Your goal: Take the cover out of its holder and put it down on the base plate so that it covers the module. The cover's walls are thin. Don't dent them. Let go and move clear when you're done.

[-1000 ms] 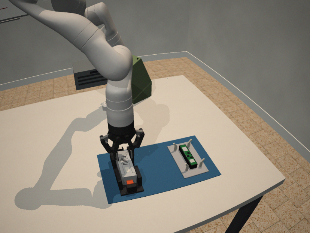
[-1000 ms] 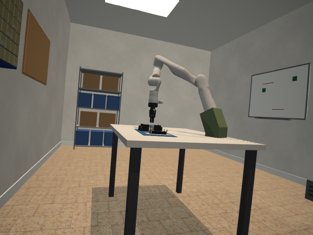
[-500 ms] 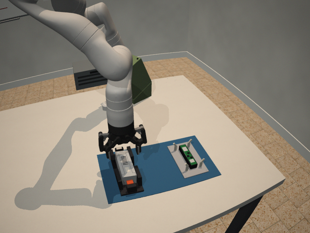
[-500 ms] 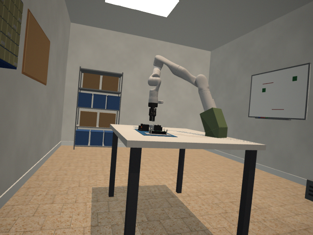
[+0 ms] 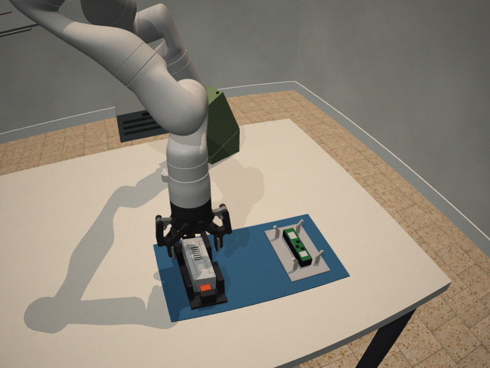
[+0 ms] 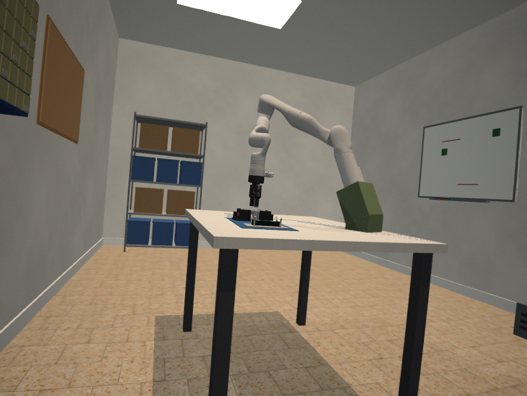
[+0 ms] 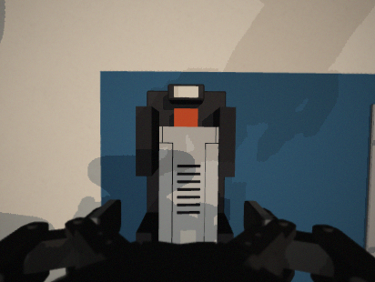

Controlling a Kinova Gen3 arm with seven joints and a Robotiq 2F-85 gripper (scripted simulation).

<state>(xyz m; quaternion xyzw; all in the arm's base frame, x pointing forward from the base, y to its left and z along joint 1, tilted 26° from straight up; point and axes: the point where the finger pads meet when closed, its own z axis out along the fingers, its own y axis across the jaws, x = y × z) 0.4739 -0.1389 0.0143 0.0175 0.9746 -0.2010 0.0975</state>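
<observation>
My gripper is now 4 cm above the grey cover.
</observation>
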